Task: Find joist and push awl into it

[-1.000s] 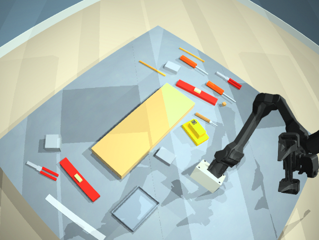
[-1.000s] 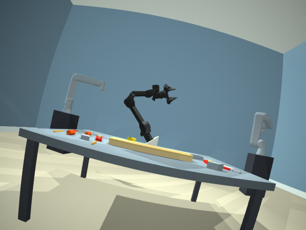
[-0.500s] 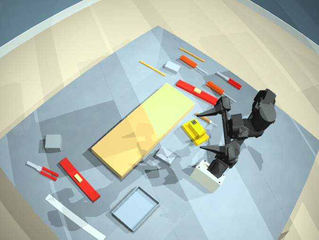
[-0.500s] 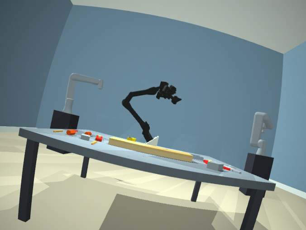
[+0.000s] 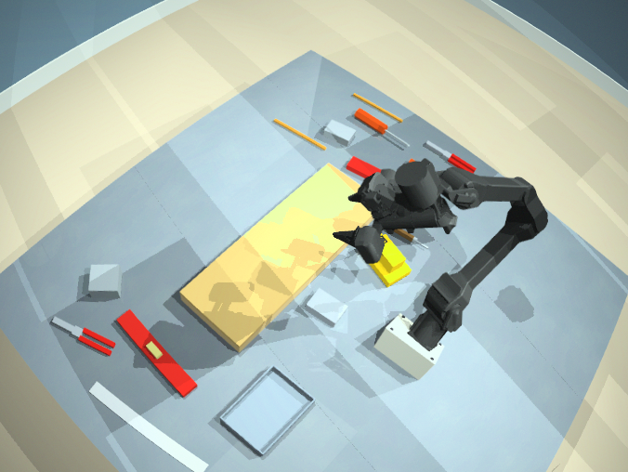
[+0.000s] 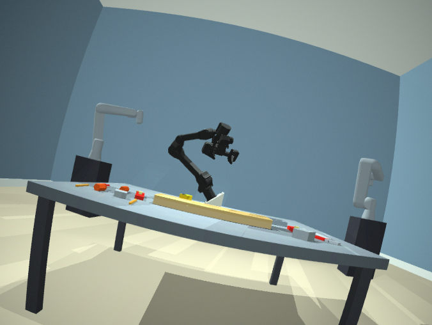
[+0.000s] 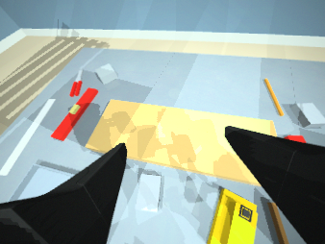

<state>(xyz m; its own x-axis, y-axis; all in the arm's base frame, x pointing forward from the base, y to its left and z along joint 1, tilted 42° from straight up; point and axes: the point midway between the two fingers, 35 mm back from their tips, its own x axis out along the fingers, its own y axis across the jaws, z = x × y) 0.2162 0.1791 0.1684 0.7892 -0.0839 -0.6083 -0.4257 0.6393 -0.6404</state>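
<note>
Now: the yellow stud finder 50 mm behind my gripper tip, 150 mm to the right of it and 210 mm below it. Also, from my gripper tip: shallow grey tray (150 mm behind, 310 mm to the left, 240 mm below); awl (60 mm behind, 260 mm to the right, 250 mm below); square indicator (30 mm behind, 160 mm to the right, 200 mm below).
</note>
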